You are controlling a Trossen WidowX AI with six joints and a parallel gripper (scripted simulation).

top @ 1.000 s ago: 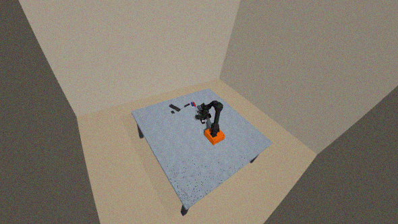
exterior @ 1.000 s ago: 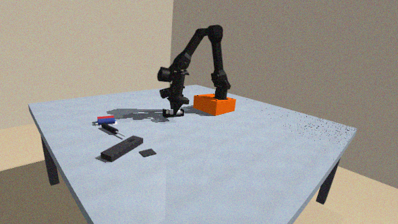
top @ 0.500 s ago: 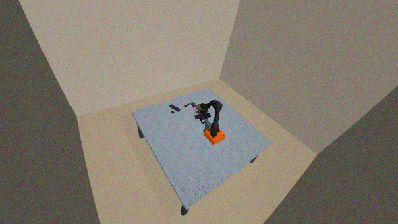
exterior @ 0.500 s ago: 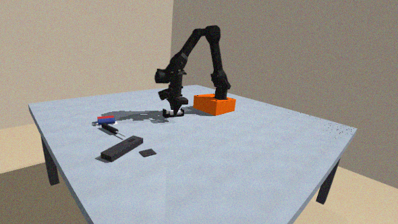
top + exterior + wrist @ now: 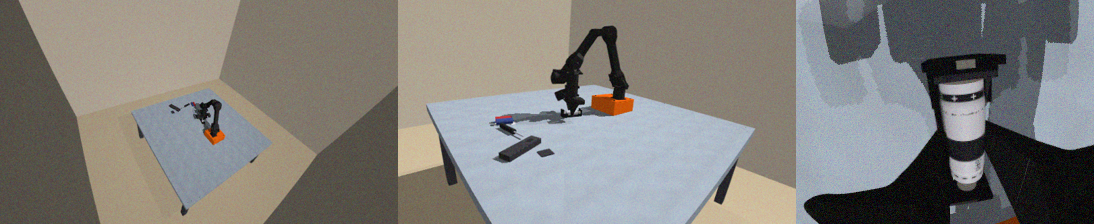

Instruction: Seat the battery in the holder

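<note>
Right now the battery is 1 cm above my gripper tip. From my gripper tip the other things lie so: long black bar 34 cm ahead, 23 cm to the left, 1 cm above; screwdriver 32 cm ahead, 9 cm to the left; small black square 28 cm ahead, 29 cm to the left, 1 cm below.
</note>
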